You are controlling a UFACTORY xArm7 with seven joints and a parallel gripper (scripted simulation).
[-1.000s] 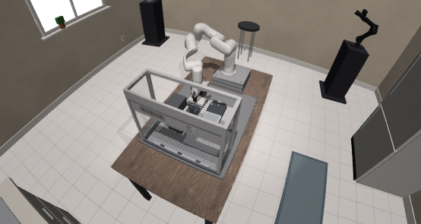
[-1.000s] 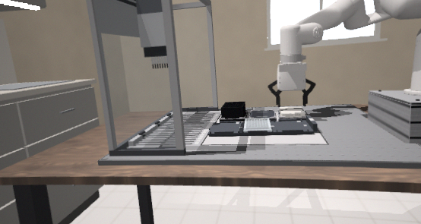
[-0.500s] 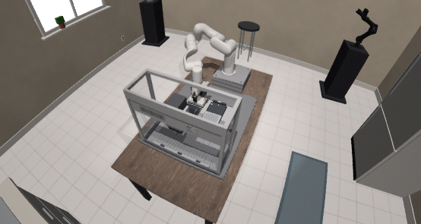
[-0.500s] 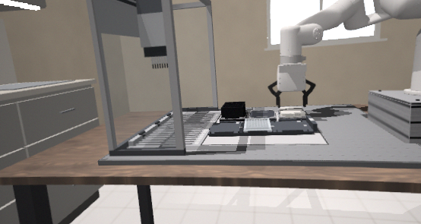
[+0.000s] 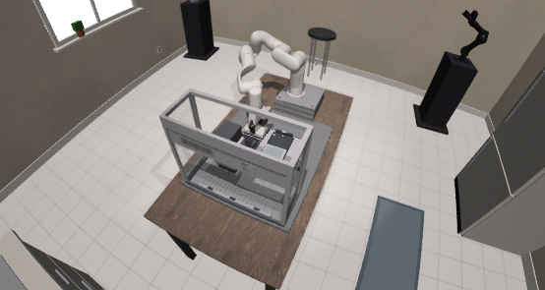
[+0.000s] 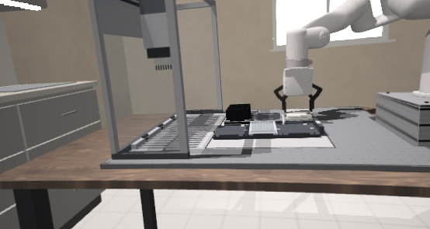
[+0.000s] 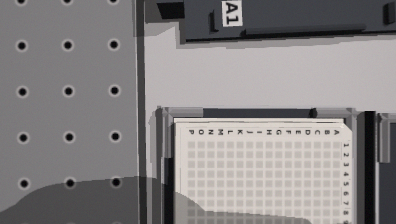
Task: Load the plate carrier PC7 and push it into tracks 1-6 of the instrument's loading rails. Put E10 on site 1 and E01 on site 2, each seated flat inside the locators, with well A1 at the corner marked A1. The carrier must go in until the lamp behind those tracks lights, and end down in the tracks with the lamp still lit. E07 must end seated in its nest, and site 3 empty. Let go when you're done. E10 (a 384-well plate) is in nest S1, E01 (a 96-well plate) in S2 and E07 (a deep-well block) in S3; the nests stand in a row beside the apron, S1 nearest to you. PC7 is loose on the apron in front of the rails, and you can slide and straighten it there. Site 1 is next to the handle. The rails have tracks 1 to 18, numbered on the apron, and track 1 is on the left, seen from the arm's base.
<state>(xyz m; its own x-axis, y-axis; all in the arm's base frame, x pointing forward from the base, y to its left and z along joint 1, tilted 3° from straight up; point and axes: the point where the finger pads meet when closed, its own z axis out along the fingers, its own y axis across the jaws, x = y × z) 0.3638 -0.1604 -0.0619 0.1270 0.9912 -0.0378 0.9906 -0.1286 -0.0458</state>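
The nest S1 lies 3 cm below my hand. The rest, counted from my hand: A1 tag: 16 cm ahead, 4 cm to the left, 3 cm below; then nest S2: 11 cm ahead, 2 cm to the right, 3 cm below; then pale apron: 12 cm ahead, 10 cm to the left, 4 cm below.
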